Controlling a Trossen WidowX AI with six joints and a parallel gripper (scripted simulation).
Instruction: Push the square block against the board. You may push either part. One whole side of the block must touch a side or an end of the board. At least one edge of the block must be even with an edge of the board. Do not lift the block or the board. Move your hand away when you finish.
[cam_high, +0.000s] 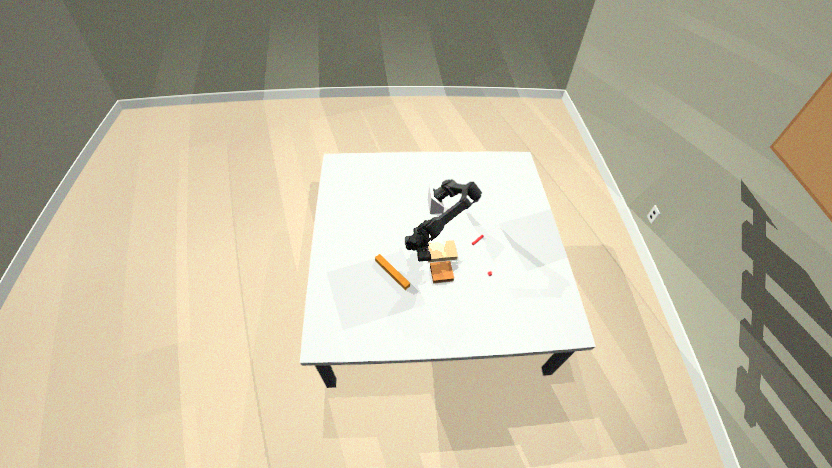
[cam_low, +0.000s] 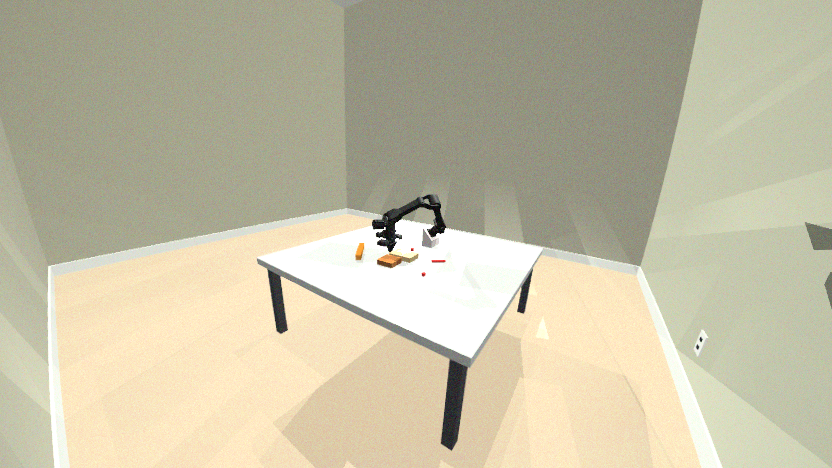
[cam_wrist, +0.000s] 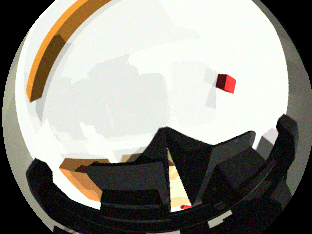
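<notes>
Now: the cream block 10 mm behind my gripper tip, 100 mm to the left of it and 10 mm above it. The rest, counted from my gripper tip: short red stick (80 mm behind, 290 mm to the left); long orange board (110 mm ahead, 140 mm to the right, 10 mm above); orange square block (110 mm ahead, 90 mm to the left, 10 mm above).
</notes>
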